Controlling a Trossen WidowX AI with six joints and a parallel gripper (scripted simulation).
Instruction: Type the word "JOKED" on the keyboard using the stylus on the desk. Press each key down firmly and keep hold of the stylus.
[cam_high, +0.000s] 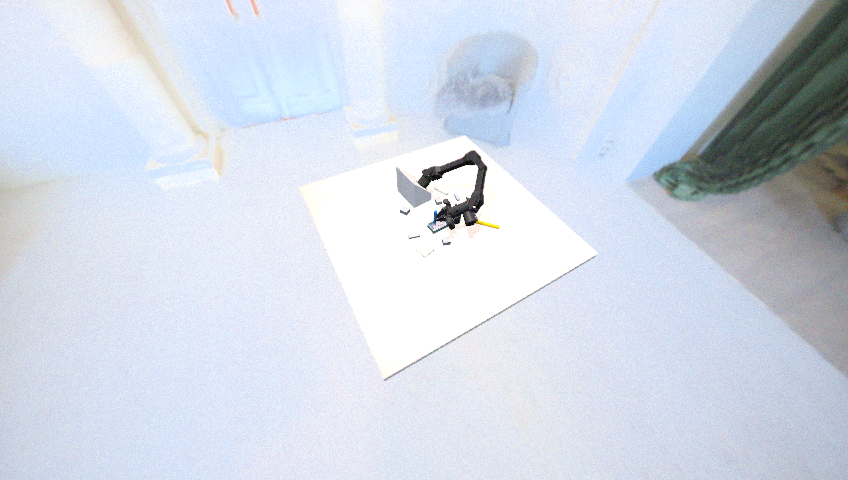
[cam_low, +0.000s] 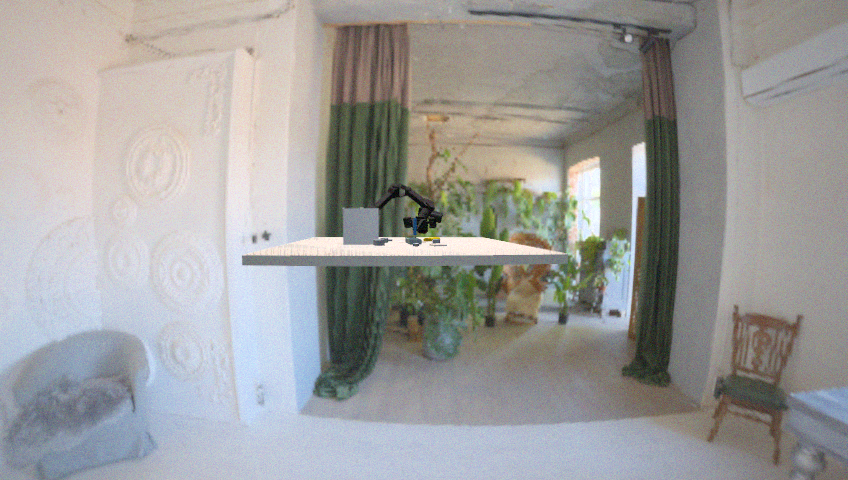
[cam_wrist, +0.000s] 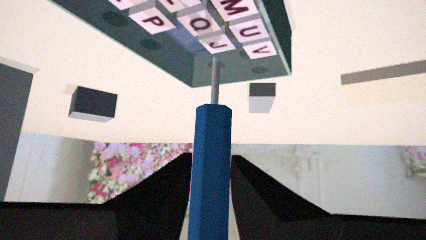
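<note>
Now: the J key 6 cm below my gripper tip. Also, from my gripper tip: blue stylus: 1 cm below; yellow stick: 29 cm to the left, 12 cm ahead, 7 cm below; beige pad: 12 cm to the right, 11 cm ahead, 7 cm below.
</note>
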